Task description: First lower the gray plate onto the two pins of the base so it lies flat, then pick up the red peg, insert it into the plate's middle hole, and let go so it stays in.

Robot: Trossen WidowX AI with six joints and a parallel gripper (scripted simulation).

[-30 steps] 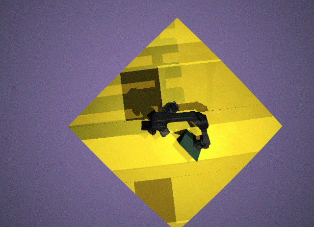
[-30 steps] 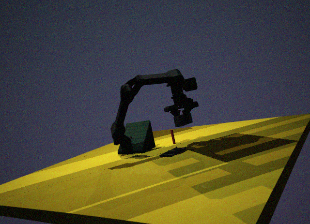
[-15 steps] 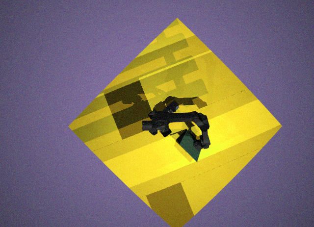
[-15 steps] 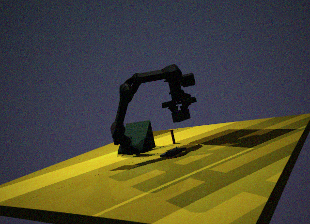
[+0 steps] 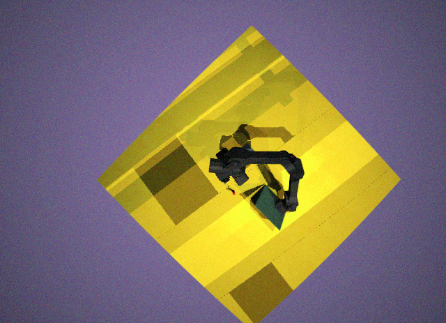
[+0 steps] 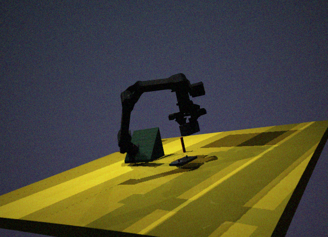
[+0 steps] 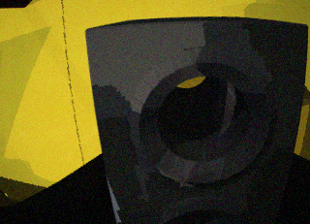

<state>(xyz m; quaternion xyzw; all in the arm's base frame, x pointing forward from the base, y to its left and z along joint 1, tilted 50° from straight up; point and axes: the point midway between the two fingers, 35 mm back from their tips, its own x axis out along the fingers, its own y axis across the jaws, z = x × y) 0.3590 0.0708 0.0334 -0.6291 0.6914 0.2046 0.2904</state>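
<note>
The dark base lies 10 cm below my gripper tip, 9 cm to the right of it and 1 cm behind it. Round my gripper tip: red peg 12 cm behind, 10 cm to the left, 7 cm below; gray plate 3 cm above.
</note>
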